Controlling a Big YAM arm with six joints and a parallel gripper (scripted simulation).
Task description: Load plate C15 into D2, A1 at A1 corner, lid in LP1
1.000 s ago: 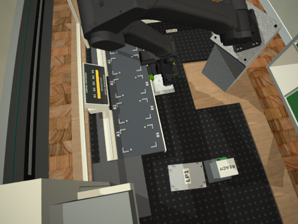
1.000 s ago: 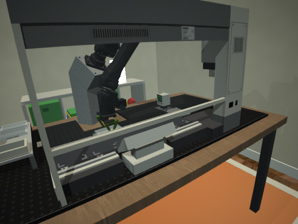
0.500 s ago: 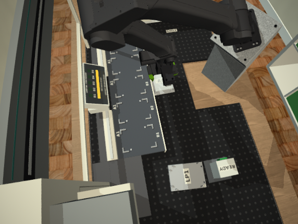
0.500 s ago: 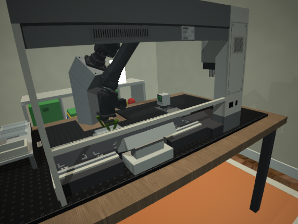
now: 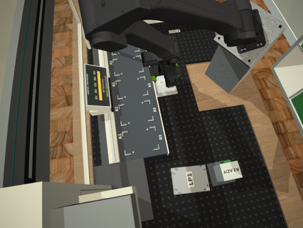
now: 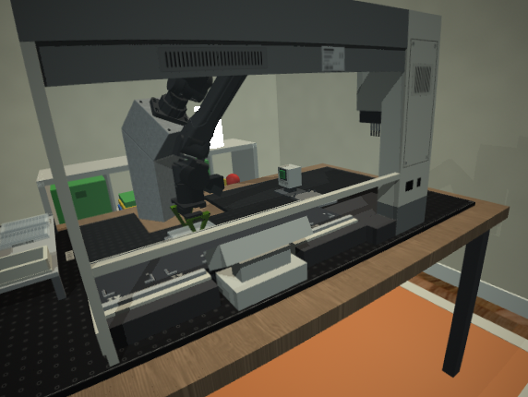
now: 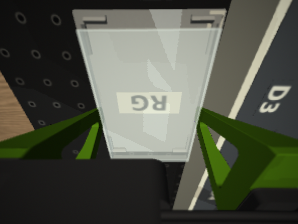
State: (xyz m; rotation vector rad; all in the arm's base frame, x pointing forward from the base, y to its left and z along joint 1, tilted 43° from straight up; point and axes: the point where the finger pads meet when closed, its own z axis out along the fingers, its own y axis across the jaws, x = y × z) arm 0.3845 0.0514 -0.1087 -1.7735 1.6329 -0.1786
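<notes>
Now: hand right at the clear plate lid. Also, from my hand: cream reservoir 40 cm to the right, 11 cm ahead, 4 cm above; then regrip nest RG 2 cm below; then shelf label 34 cm to the right, 7 cm behind, 3 cm below.
</notes>
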